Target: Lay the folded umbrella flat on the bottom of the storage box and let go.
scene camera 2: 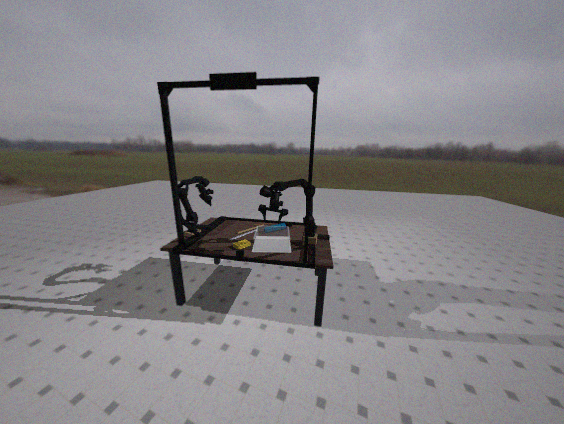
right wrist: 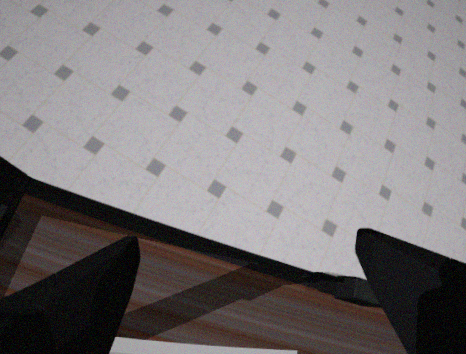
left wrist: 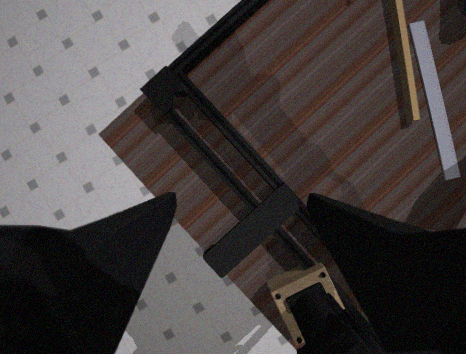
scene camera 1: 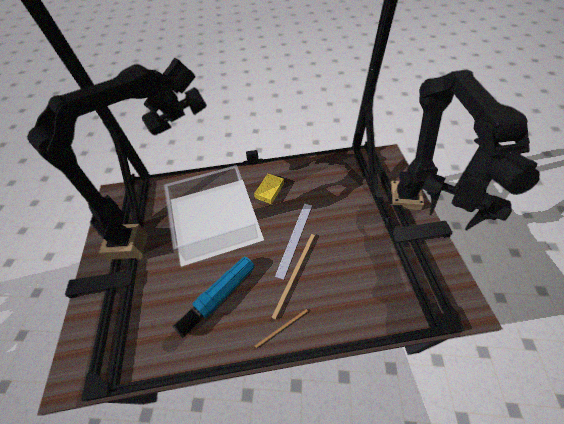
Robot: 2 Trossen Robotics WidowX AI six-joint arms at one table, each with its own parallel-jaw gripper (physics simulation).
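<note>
The folded umbrella (scene camera 1: 222, 288) (scene camera 2: 275, 227), blue with a black handle, lies on the table outside the storage box, at the lower left in scene camera 1. The storage box (scene camera 1: 215, 215) (scene camera 2: 271, 244) has a white bottom and clear walls and stands empty; its white edge (right wrist: 200, 346) shows at the bottom of the right wrist view. My right gripper (scene camera 1: 176, 112) (scene camera 2: 274, 219) (right wrist: 248, 244) is open and empty, high above the table, apart from box and umbrella. My left gripper (scene camera 1: 450, 220) (left wrist: 242, 199) is open and empty near its arm's base, far from both.
A yellow block (scene camera 1: 269, 188) (scene camera 2: 241, 244) lies beside the box. A pale ruler (scene camera 1: 293, 241) (left wrist: 436, 100), a wooden strip (scene camera 1: 295, 275) (left wrist: 409, 65) and a thin stick (scene camera 1: 281, 328) lie to the umbrella's right in scene camera 1. Black frame rails and posts border the table.
</note>
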